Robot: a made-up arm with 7 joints.
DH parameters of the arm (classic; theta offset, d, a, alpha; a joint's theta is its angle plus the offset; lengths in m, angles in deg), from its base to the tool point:
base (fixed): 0 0 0 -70
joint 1: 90 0 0 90
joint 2: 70 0 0 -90
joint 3: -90 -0.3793 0.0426 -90
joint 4: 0 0 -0.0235 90
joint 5: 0 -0.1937 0 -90
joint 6: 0 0 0 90
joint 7: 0 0 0 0
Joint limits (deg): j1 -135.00..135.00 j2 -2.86..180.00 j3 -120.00..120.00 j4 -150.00..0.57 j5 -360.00..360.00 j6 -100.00..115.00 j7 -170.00..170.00
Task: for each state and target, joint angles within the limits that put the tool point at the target. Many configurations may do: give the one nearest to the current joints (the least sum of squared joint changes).
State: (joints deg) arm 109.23 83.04 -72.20 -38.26 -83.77 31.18 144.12
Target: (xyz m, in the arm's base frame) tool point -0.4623 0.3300 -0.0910
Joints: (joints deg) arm 70.96 57.76 -67.05 -22.25 -83.77 31.18 144.12
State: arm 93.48 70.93 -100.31 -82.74 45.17 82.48 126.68
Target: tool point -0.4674 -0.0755 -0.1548
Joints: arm 75.05 32.69 -91.26 -77.72 45.17 82.48 126.68
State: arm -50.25 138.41 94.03 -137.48 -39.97 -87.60 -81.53
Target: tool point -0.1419 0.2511 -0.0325
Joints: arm -101.37 113.21 120.00 -145.25 -39.97 -87.60 -81.53
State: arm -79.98 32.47 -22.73 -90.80 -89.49 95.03 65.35
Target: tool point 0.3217 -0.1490 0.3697
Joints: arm -117.29 27.21 -19.28 -71.47 -89.49 95.03 65.35
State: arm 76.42 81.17 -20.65 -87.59 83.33 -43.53 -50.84
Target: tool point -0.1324 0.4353 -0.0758
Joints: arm 87.72 104.04 -25.09 -92.10 83.33 -43.53 -50.84
